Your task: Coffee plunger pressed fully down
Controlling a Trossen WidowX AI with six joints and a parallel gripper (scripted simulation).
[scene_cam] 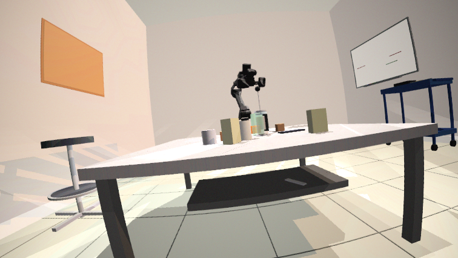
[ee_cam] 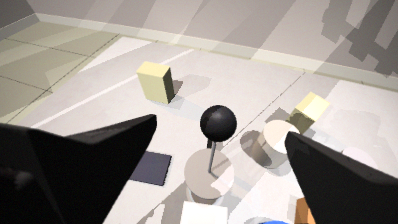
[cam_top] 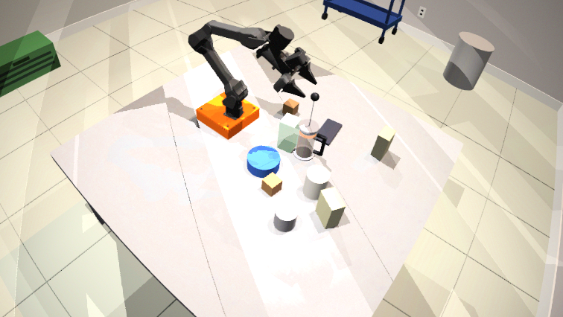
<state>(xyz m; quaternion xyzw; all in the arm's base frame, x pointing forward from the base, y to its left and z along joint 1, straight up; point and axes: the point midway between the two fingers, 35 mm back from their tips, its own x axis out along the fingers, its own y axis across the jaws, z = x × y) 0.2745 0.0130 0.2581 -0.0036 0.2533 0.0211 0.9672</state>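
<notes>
My gripper tip is 16 cm above the coffee press and 3 cm short of it. From my gripper tip the other things lie so: dark flat slab (29 cm below, 17 cm to the left, 4 cm ahead); pale green box (23 cm below, 6 cm behind); blue disc (27 cm below, 14 cm to the right, 8 cm behind).
</notes>
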